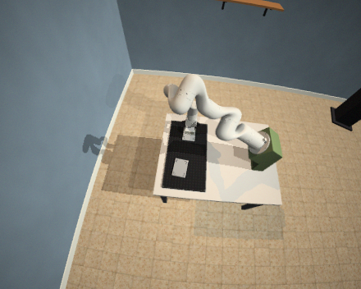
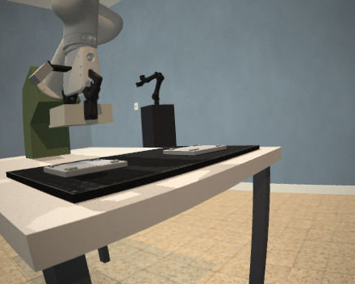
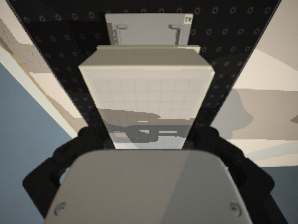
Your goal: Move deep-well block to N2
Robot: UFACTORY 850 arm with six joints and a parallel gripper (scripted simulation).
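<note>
The plate nest N2 lies 7 cm behind my hand, 36 cm to the left of it and 11 cm below it. The rest, counted from my hand: cream deep-well block: right at my hand; then plate nest N1: 11 cm below.
</note>
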